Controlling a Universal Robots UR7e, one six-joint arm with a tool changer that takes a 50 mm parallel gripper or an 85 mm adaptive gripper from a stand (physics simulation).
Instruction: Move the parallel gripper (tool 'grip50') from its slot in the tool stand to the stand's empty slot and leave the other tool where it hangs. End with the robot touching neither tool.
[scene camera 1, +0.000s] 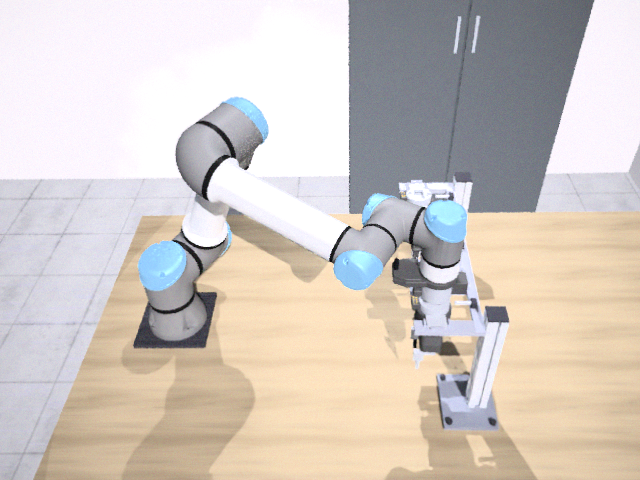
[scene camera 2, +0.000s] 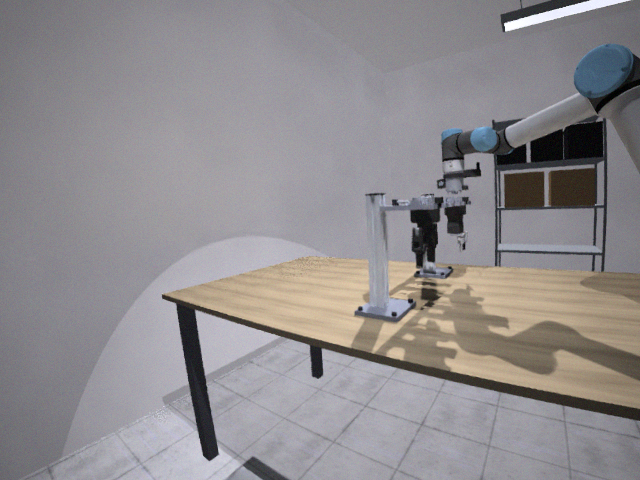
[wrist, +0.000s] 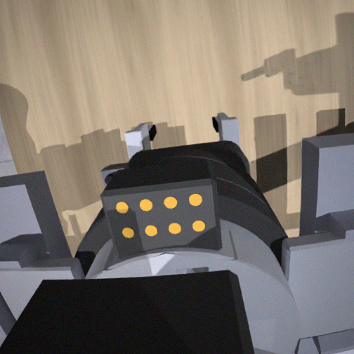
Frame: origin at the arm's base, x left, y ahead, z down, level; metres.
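Seen in the pictures: hand, tool point: (scene camera 2: 454, 191); arm's base, link origin: (scene camera 1: 178, 318).
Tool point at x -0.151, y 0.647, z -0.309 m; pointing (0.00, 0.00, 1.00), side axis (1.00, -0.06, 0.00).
Note:
Offsets run from my tool point to a thing's top centre. "*": to the spot under its first point. Level surfaces: height alone.
The parallel gripper (scene camera 1: 417, 357) (scene camera 2: 462, 241) (wrist: 184, 128) hangs in the near end slot of the tool stand (scene camera 1: 488, 356) (scene camera 2: 378, 253) (wrist: 330, 180) in scene camera 1. Its two fingers stand apart with nothing between them. The arm's bare changer end @(* dz +0.033, dx -0.002, dy +0.003 m) (scene camera 1: 435, 304) (scene camera 2: 453, 184) is upright right above it; a thin gap shows between them in scene camera 2. The gripper's gold contacts (wrist: 160, 216) face up in the wrist view. The other tool @(dz +0.021, dx +0.359, dy -0.027 m) (scene camera 1: 418, 193) (scene camera 2: 424, 222) hangs at the stand's far end in scene camera 1. The wrist hides much of the middle slot there.
The wrist camera housing (scene camera 1: 405, 273) (wrist: 130, 315) juts out beside the flange, above the stand's slot arms. The stand's posts rise from base plates (scene camera 1: 454, 413) (scene camera 2: 398, 310) on the wooden table @(dz +0.321 m) (scene camera 1: 310, 413) (scene camera 2: 289, 304). A grey cabinet (scene camera 1: 403, 103) and a shelf rack (scene camera 2: 547, 250) stand behind.

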